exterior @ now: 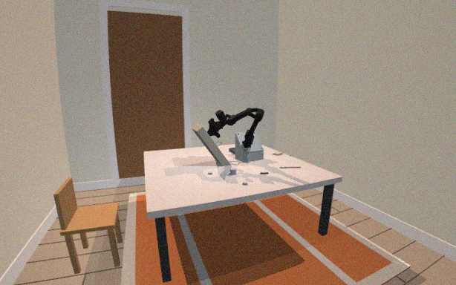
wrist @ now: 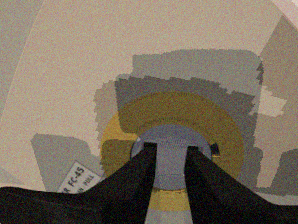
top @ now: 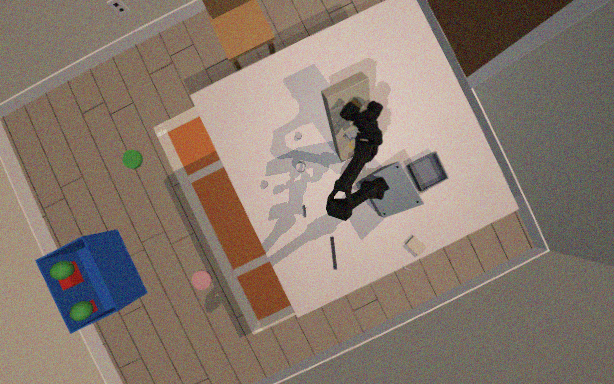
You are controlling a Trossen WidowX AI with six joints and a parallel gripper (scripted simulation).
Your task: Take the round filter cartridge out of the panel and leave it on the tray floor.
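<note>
My gripper tip is 1 cm short of the round filter cartridge and 1 cm above it. From my gripper tip the other things lie so: service panel (8 cm below, 4 cm behind); then small pale block (74 cm behind, 23 cm below); then grey tray (44 cm behind, 25 cm to the right, 23 cm below).
</note>
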